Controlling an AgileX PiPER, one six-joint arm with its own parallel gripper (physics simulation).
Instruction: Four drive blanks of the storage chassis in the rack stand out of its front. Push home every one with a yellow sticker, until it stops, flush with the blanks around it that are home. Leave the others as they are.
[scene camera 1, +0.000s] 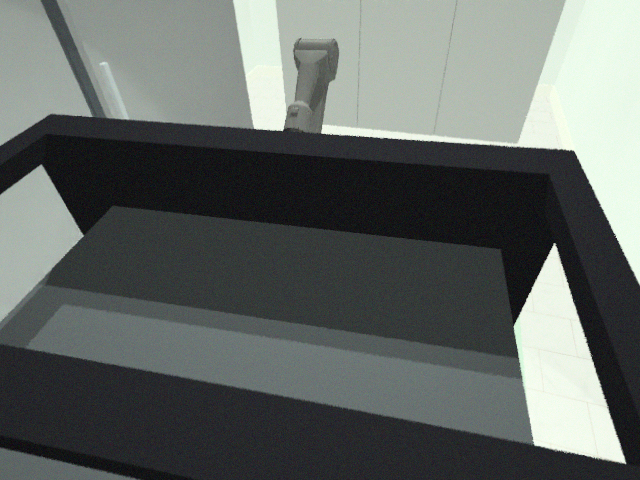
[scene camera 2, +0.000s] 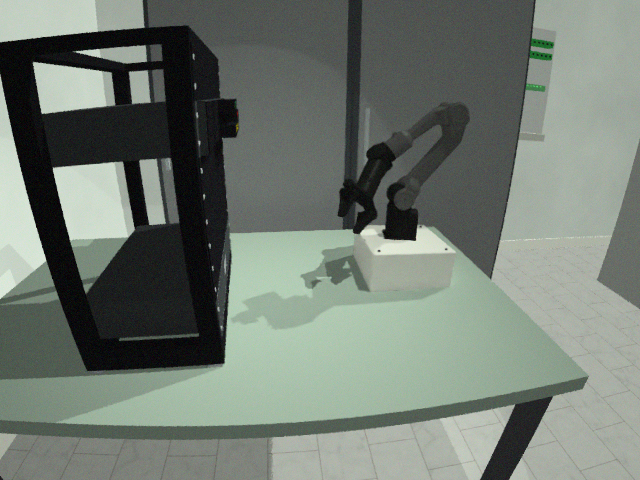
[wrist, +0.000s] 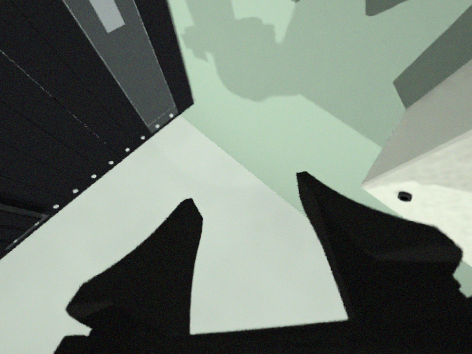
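Note:
The black rack (scene camera 1: 310, 143) (scene camera 2: 184, 206) stands on the left of the table in scene camera 2, seen from the side. The storage chassis (scene camera 2: 105, 135) is high in it. Drive blanks (scene camera 2: 227, 118) stand out of its front, overlapping one another, with small green, red and yellow marks at their front edge. Which blank bears which mark cannot be told. The blank faces do not show in scene camera 1 or the wrist view. My gripper (scene camera 2: 349, 222) (wrist: 245, 197) is open and empty, well away from the rack front and lower than the blanks, with its fingers pointing down.
The arm's white base block (scene camera 2: 408, 271) stands on the green table (scene camera 2: 361, 351), right of the rack. A lower unit (scene camera 2: 149, 284) with a grey front sits at the rack's bottom. A grey cabinet (scene camera 2: 289, 129) stands behind the table.

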